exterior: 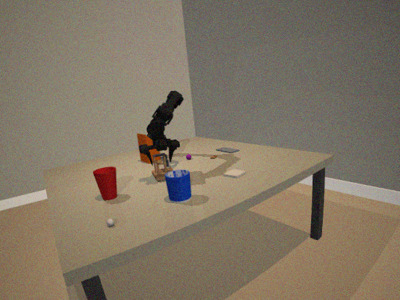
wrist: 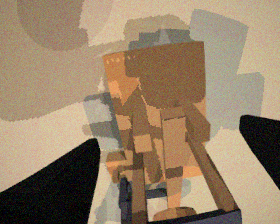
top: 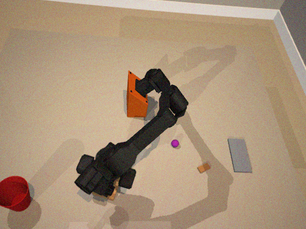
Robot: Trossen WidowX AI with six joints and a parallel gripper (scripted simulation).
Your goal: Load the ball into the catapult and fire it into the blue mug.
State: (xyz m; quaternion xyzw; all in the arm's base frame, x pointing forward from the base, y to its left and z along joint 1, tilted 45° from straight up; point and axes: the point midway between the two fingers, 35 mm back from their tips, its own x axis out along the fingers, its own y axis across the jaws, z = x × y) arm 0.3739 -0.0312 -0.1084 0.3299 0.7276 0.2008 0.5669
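Right now the purple ball is 19 cm behind my gripper tip, 26 cm to the left of it and 5 cm below it. The rest, counted from my gripper tip: blue mug 29 cm ahead, 7 cm to the right, 4 cm below; then red cup 7 cm ahead, 28 cm to the right, 4 cm below; then wooden catapult 6 cm behind, 3 cm to the left, 2 cm below.
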